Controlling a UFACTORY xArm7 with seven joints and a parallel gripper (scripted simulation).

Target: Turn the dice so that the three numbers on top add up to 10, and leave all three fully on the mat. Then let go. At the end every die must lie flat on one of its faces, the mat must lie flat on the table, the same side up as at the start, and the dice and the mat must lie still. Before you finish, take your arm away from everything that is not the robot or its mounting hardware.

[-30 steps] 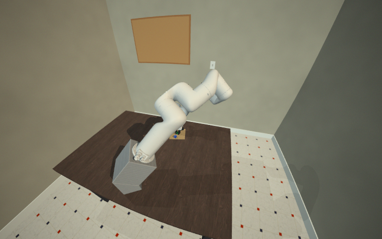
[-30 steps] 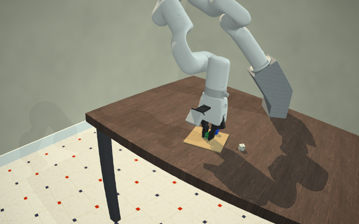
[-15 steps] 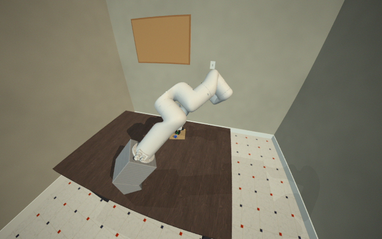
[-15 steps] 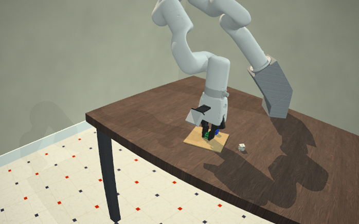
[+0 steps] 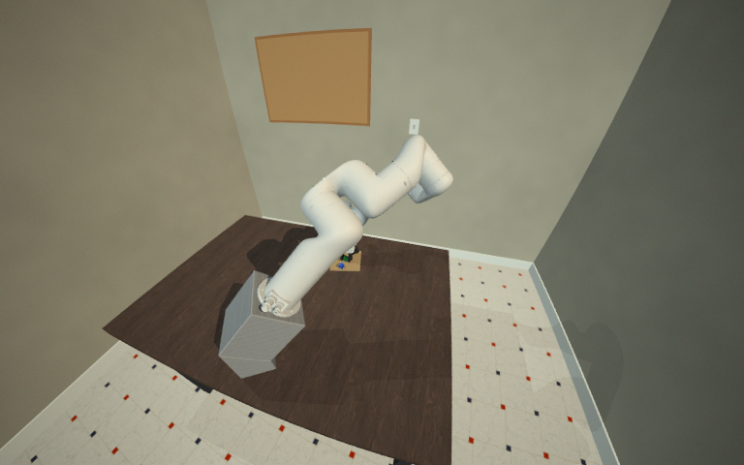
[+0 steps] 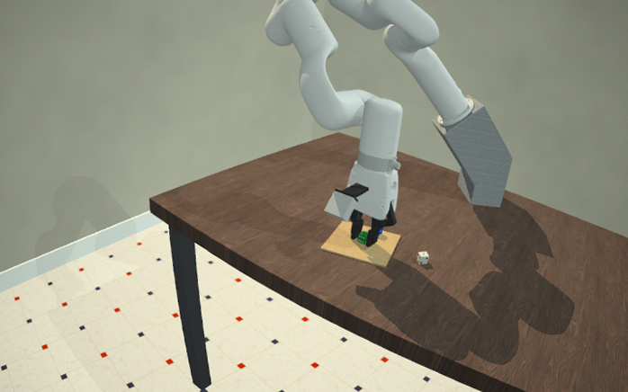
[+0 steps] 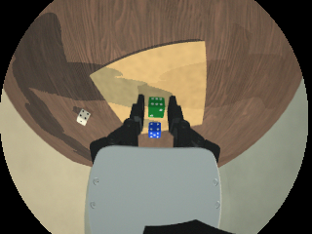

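The green die lies 10 mm below my hand. From my hand the other things lie so: tan mat (20 mm below); white die (140 mm to the left, 20 mm below, 10 mm ahead); blue die (50 mm behind, 20 mm to the left, 10 mm below).
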